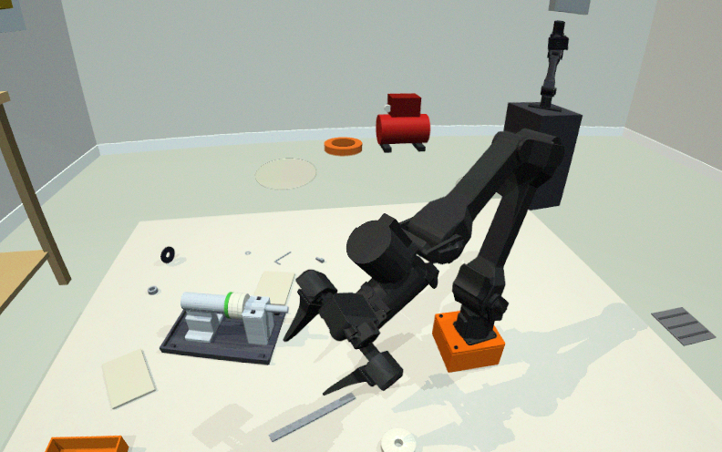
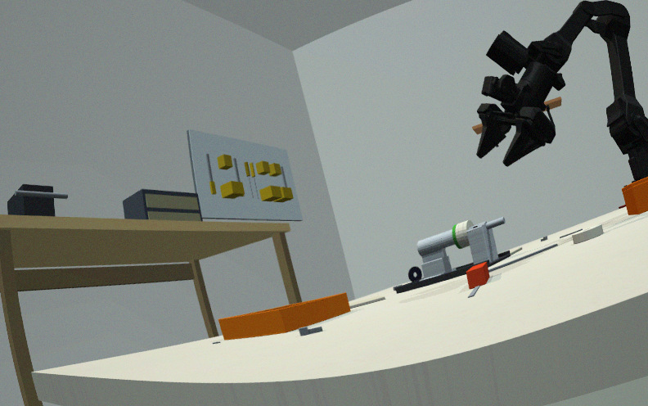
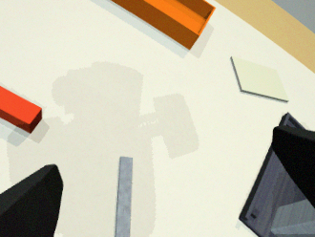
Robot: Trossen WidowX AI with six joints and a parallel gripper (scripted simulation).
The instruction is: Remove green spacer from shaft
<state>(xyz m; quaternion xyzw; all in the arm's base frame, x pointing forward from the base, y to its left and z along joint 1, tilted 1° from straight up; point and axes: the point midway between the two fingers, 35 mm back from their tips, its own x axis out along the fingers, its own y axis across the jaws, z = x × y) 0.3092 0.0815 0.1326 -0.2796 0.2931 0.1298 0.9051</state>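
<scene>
Right now my gripper tip is 250 mm to the left of the pale spacer, 90 mm above it and 80 mm short of it. From my gripper tip the other things lie so: grey bar (170 mm below, 30 mm to the right, 10 mm behind); green spacer (260 mm to the right, 110 mm ahead, 90 mm below); shaft (250 mm to the right, 90 mm below, 80 mm ahead).
</scene>
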